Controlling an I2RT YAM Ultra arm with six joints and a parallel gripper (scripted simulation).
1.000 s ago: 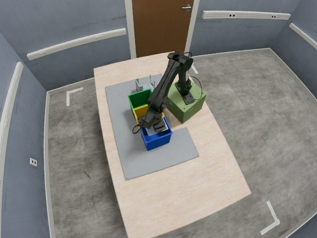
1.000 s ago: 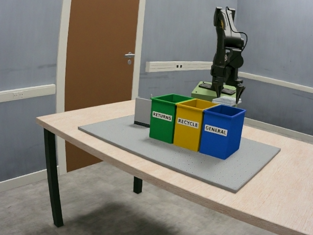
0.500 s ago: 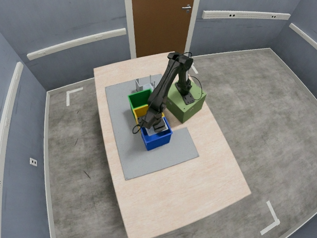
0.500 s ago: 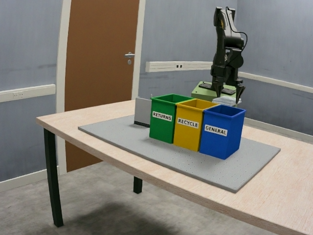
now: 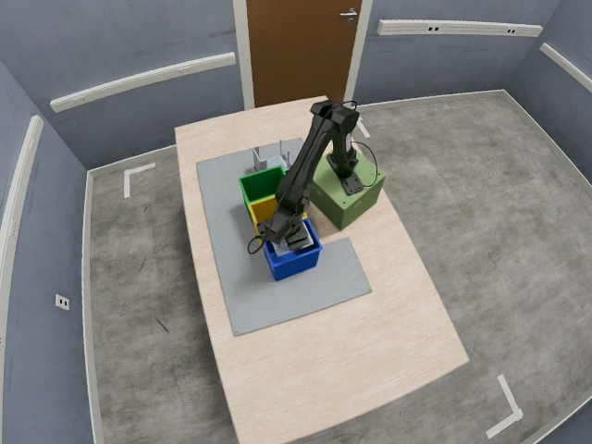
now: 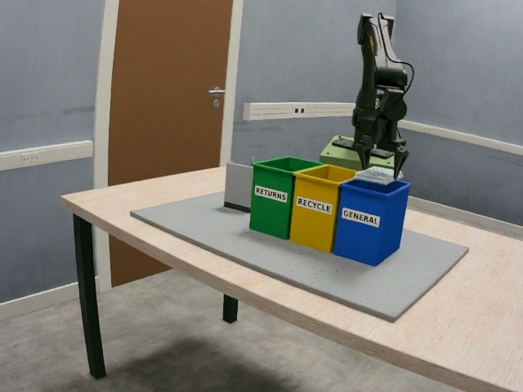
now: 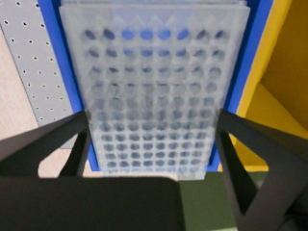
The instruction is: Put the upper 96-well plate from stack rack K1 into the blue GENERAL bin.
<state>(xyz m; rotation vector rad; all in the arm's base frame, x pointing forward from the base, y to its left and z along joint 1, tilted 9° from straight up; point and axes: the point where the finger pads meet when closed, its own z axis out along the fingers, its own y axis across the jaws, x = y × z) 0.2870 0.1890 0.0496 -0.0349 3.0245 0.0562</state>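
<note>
The blue general bin is 12 cm below my hand. Round my hand: clear 96-well plate: 1 cm below; yellow recycle bin: 1 cm ahead, 13 cm to the right, 12 cm below; green returns bin: 1 cm ahead, 26 cm to the right, 12 cm below.
</note>
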